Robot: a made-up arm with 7 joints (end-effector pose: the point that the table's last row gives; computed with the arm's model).
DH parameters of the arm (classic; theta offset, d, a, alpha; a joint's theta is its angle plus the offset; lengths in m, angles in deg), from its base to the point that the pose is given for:
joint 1: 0 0.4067 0 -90
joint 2: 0 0 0 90
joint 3: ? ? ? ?
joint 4: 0 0 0.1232 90
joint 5: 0 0.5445 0 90
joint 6: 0 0 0.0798 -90
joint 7: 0 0.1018 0 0
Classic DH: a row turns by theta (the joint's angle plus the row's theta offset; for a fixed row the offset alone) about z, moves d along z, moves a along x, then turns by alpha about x.
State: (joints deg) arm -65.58 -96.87 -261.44 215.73 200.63 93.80 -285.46
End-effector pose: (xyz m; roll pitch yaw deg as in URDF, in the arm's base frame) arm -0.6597 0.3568 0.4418 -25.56 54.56 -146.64
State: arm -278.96 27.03 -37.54 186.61 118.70 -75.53 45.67
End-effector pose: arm 0.0903 0.2187 1.0752 46.81 59.45 41.00
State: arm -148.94 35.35 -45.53 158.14 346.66 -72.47 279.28
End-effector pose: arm -0.4203 -0.2427 1.0080 -23.35 38.10 -99.05
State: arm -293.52 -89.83 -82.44 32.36 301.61 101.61 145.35
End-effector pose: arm 0.5261 0.0511 0.3678 155.26 8.40 -109.39
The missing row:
joint 3: 0 0.2183 0.0778 90
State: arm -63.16 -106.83 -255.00 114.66 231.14 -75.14 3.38
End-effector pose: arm 0.2411 0.5529 0.0602 -133.94 -7.68 -123.59
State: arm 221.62 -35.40 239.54 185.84 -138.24 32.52 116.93
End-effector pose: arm 0.3997 0.2410 1.1558 -51.34 -10.61 -106.17
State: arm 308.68 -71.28 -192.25 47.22 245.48 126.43 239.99
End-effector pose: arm 0.0909 0.2742 -0.1331 -35.71 -47.49 -60.42
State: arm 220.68 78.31 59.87 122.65 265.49 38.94 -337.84
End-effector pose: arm -0.2285 -0.8550 0.2596 158.19 -36.53 -85.30
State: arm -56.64 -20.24 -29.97 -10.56 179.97 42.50 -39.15
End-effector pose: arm 0.0916 -0.2166 -0.0070 -151.93 43.73 140.97
